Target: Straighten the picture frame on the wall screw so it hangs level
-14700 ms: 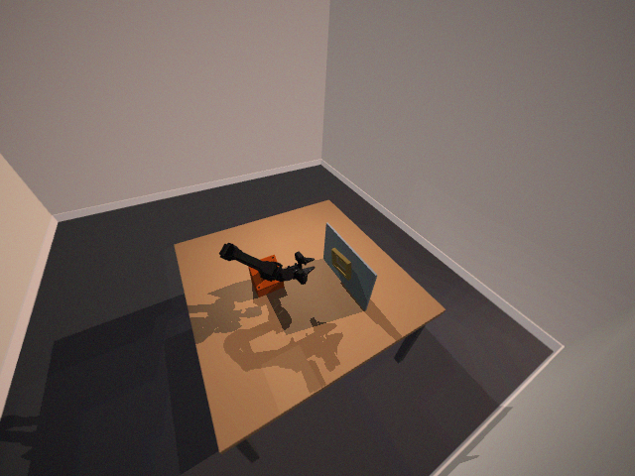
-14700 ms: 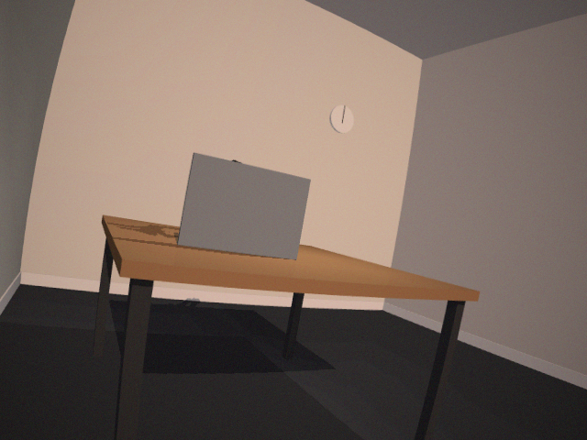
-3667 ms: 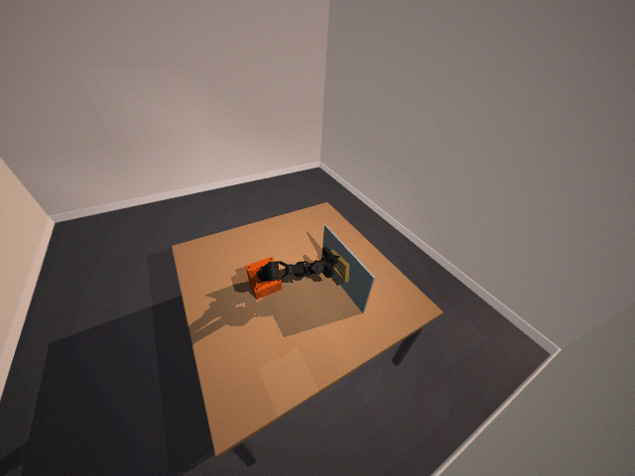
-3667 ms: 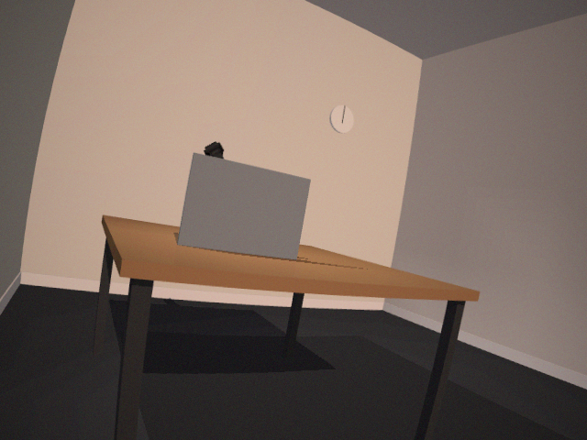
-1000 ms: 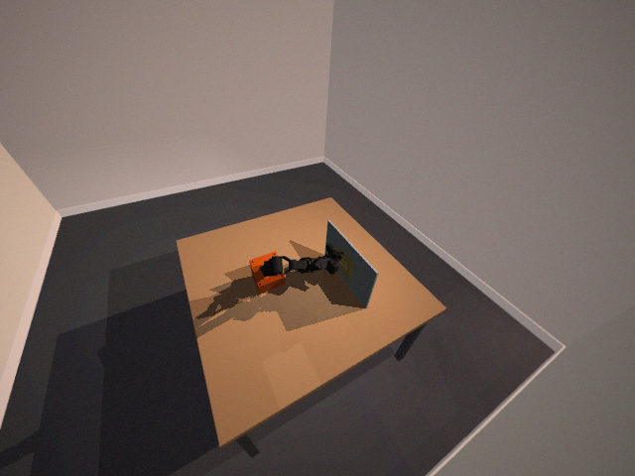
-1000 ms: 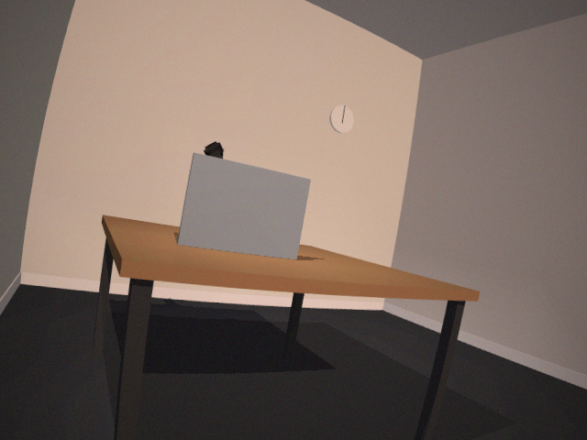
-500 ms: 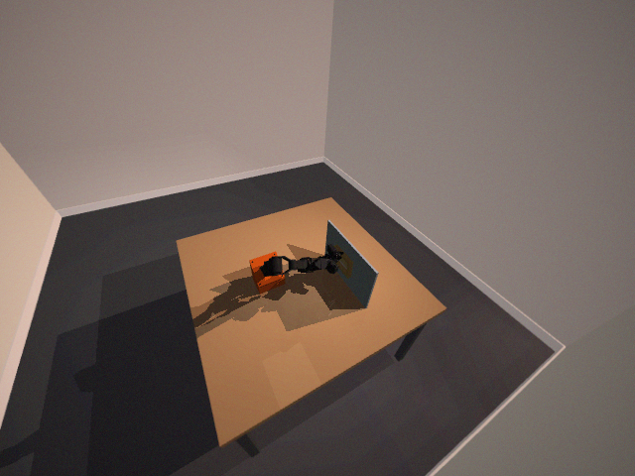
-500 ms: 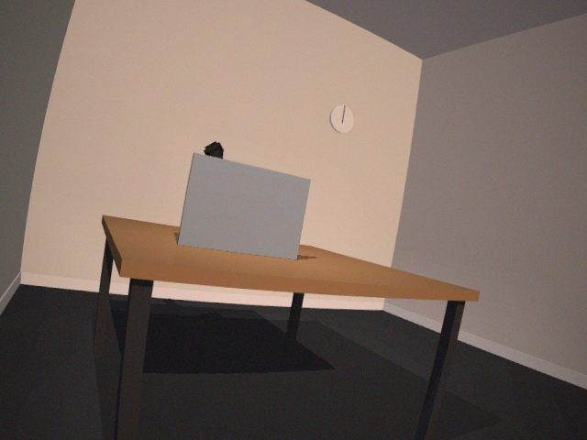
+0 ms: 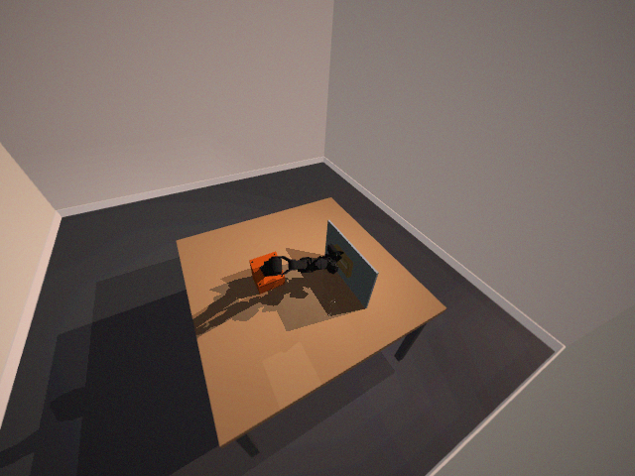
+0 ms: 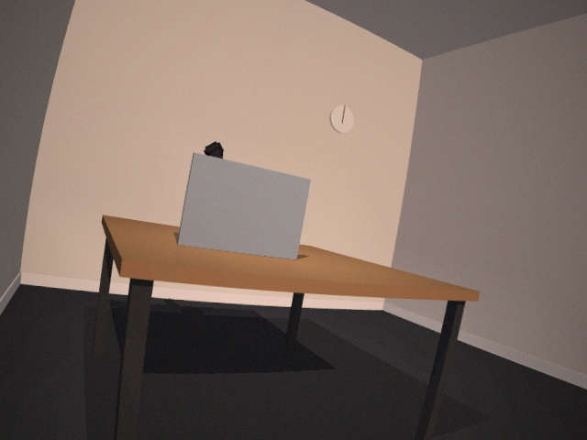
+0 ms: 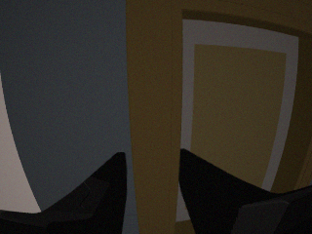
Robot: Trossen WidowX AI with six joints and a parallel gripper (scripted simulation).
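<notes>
Now: gripper tip 5 cm above the picture frame. Round my gripper tip: blue-grey wall panel: 1 cm ahead, 2 cm to the right, 7 cm below.
</notes>
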